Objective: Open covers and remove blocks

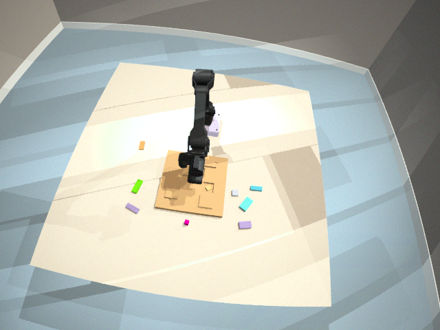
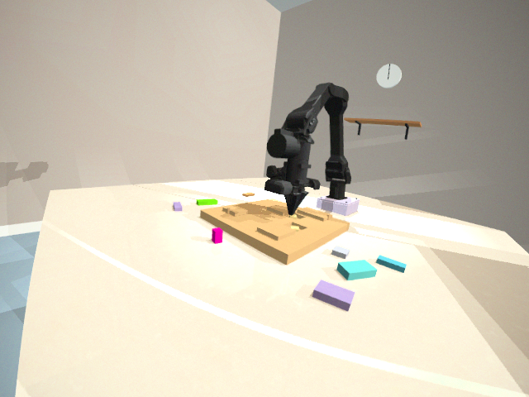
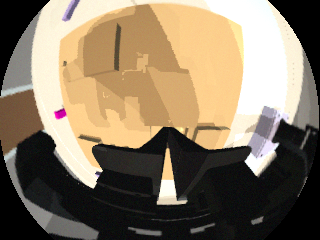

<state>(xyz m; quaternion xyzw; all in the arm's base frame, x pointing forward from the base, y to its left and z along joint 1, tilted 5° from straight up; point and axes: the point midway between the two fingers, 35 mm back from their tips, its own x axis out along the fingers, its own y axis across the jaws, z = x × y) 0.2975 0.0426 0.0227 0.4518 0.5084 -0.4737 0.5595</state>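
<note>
Right now my gripper tip is 4 cm short of the tan puzzle board and 1 cm to the left of it. Also, from my gripper tip: cyan block (8 cm ahead, 25 cm to the left, 1 cm below); grey cube (4 cm ahead, 19 cm to the left, 2 cm below); magenta block (24 cm ahead, 2 cm to the left, 1 cm below).
</note>
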